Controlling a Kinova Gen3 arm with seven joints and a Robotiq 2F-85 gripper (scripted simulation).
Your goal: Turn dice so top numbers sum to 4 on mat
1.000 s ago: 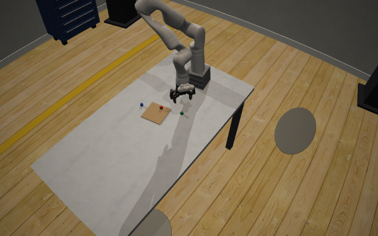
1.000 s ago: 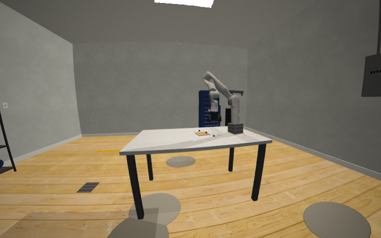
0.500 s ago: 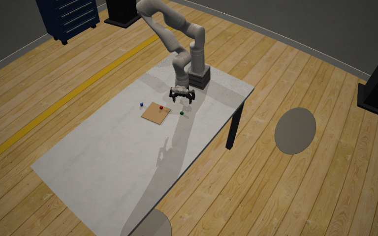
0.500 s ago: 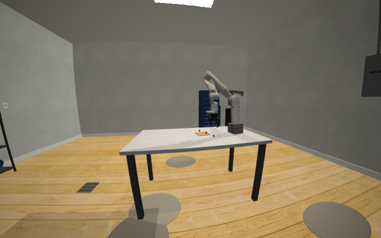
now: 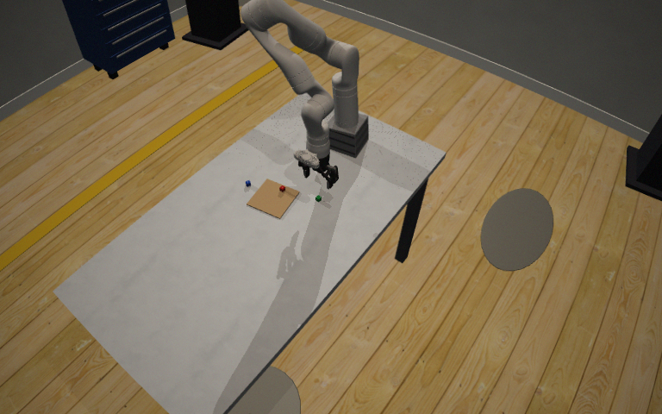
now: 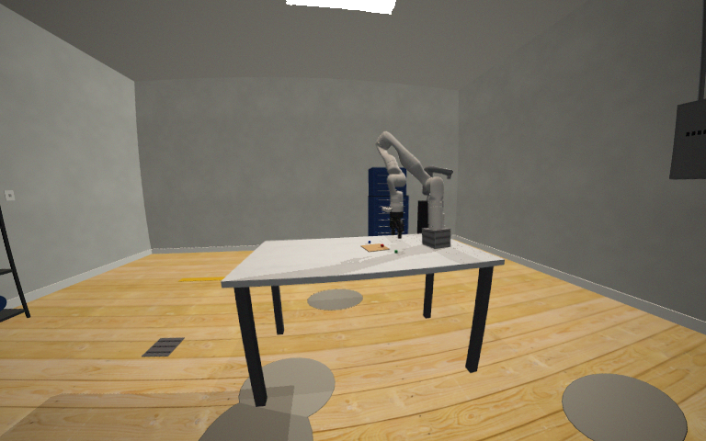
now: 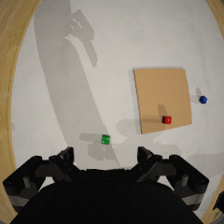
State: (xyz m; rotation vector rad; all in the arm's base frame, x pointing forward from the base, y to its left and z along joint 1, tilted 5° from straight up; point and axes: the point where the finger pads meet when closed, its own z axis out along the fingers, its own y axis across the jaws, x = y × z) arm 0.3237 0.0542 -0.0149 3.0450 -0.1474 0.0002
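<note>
Now: the green die 9 cm below my hand. The rest, counted from my hand: blue die 26 cm to the right, 9 cm below, 6 cm ahead; tan mat 15 cm to the right, 10 cm below, 7 cm ahead; red die 14 cm to the right, 9 cm below, 2 cm ahead.
</note>
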